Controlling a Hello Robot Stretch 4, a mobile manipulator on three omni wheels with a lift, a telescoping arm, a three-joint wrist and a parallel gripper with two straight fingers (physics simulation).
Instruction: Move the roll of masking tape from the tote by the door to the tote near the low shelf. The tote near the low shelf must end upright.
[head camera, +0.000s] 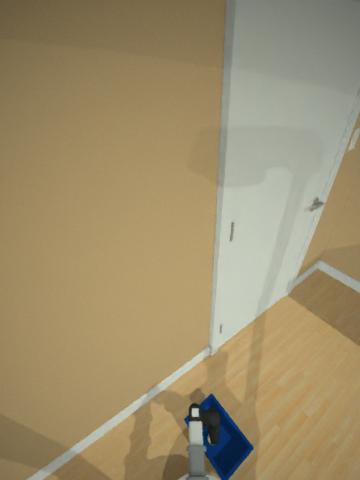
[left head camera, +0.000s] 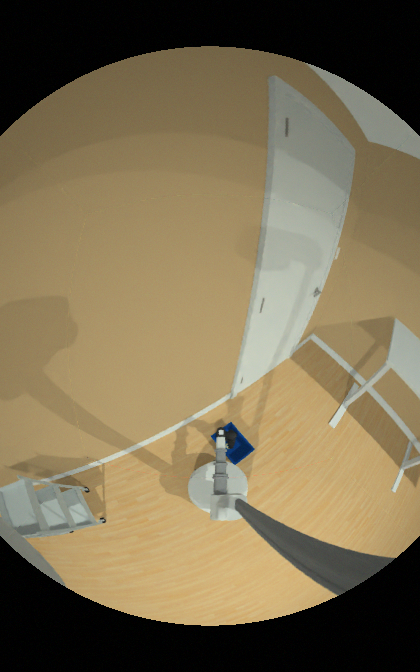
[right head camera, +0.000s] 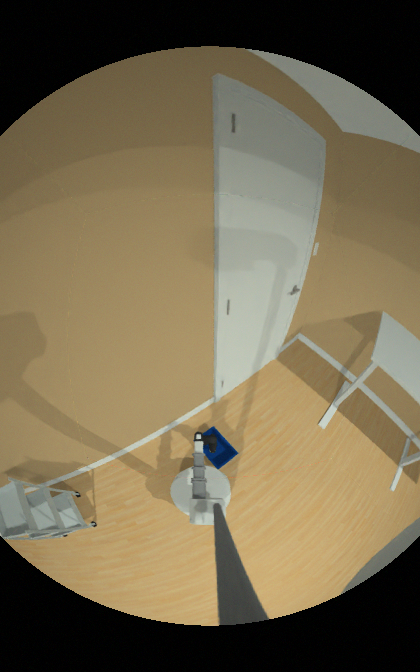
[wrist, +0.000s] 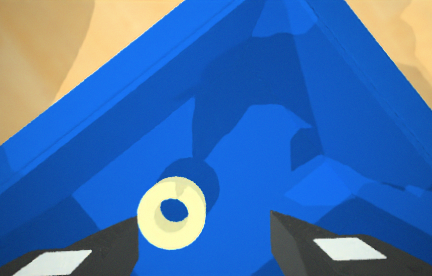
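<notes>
My gripper is here in the pictures. I can see a roll of masking tape as well, and a white door is part of what the pictures show me.
</notes>
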